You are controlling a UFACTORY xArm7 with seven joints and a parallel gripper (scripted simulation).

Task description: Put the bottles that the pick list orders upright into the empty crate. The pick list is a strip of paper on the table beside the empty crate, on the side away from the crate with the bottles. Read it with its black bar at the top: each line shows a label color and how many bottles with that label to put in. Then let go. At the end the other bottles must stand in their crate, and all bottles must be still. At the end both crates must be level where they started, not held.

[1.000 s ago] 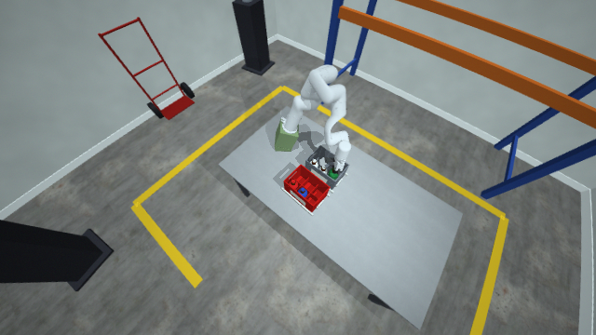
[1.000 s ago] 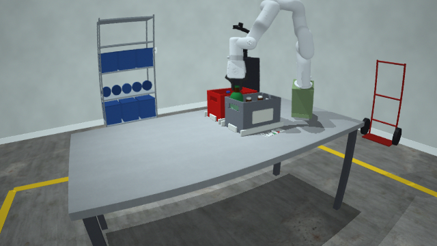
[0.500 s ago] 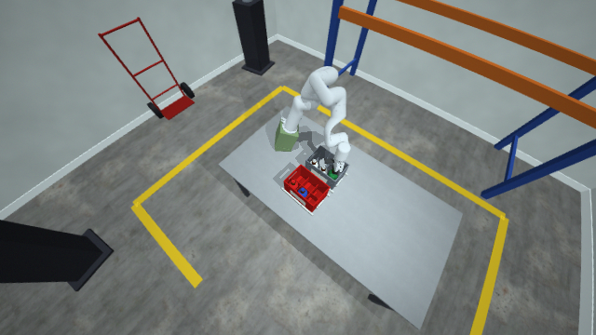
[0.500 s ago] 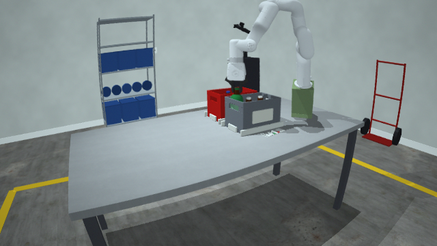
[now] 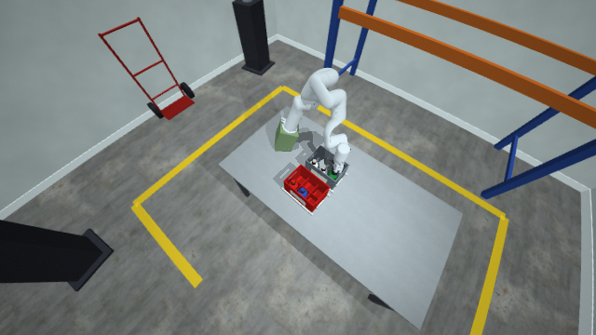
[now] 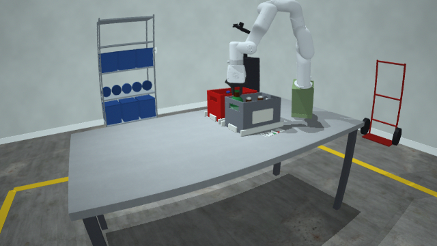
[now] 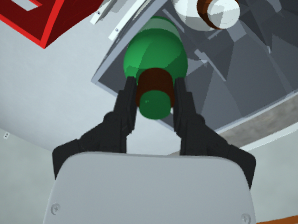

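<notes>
Right now the green-labelled bottle is 7 cm below my hand. The rest, counted from my hand: red crate 13 cm behind, 17 cm to the right, 13 cm below; grey crate 8 cm behind, 6 cm to the left, 13 cm below; white-label bottle 17 cm behind, 3 cm to the left, 12 cm below.
</notes>
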